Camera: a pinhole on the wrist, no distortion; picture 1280 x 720 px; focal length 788.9 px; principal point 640.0 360.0 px. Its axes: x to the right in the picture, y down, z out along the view. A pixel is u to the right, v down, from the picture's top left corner.
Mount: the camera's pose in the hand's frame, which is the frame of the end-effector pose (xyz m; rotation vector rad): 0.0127 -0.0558 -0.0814 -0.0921 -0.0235 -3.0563
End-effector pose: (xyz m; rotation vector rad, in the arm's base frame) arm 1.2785 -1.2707 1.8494 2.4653 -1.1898 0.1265
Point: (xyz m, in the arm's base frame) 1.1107 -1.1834 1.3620
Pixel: 1180.0 355.8
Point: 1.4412 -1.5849 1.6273
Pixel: 170.9 342.0
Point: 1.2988 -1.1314 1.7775
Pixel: outside the picture
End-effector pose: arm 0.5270 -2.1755 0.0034 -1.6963 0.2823 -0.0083
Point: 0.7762 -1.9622 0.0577
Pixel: 275.4 565.4
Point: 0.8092 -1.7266 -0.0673
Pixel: 435.8 362.8
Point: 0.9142 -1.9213 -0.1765
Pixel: 59.4 187.5
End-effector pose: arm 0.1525 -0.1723 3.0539 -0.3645 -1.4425 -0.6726
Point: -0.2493 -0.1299 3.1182
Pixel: 628.1 652.9
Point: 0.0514 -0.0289 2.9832
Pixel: 1031.6 32.4
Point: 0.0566 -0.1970 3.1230
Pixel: 379.5 454.7
